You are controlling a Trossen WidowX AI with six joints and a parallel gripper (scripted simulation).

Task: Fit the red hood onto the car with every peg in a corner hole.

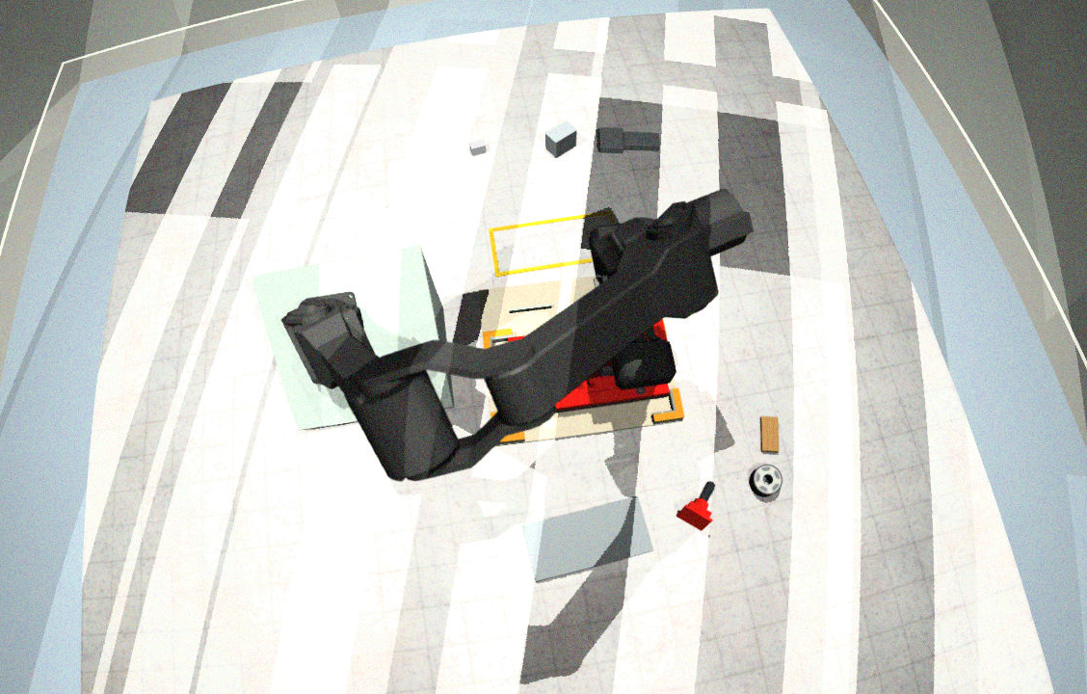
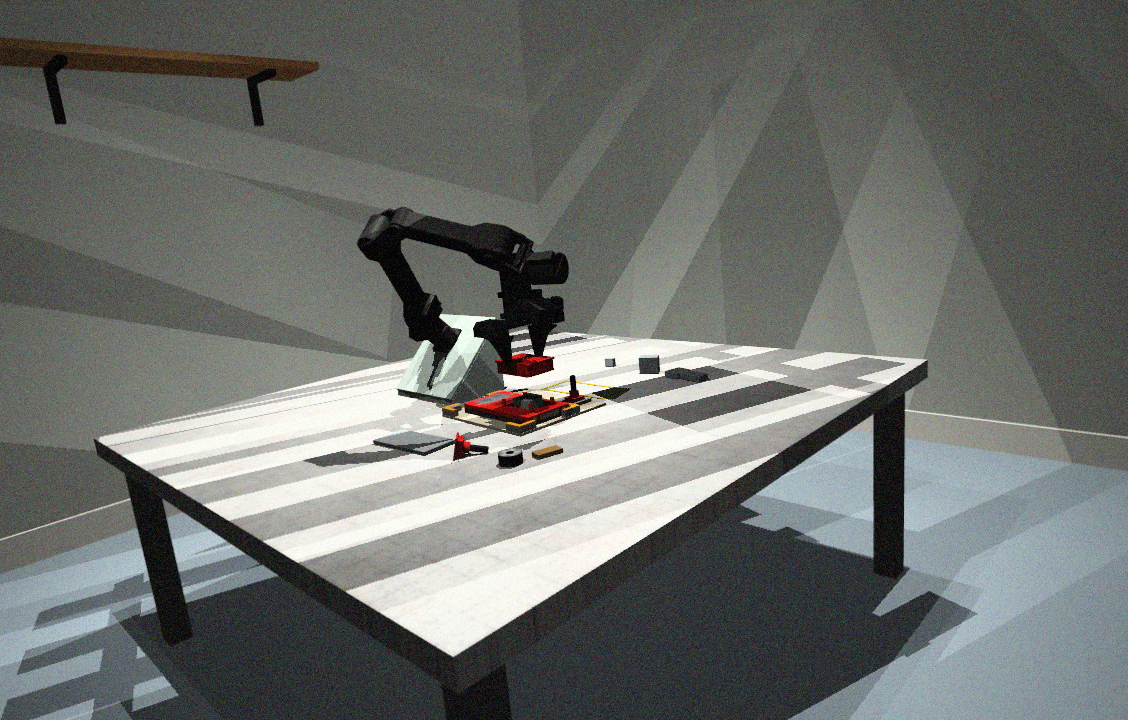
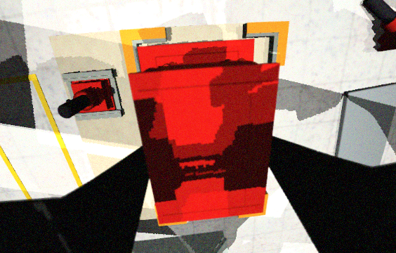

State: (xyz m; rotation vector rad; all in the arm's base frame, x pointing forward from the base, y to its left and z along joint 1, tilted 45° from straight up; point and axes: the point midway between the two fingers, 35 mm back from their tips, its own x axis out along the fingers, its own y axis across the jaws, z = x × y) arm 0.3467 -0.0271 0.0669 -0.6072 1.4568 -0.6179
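My gripper tip is now 80 mm above the grey engine block. The rest, counted from my gripper tip: red hood (right at my gripper tip); wooden block (190 mm ahead, 130 mm to the right, 100 mm below).
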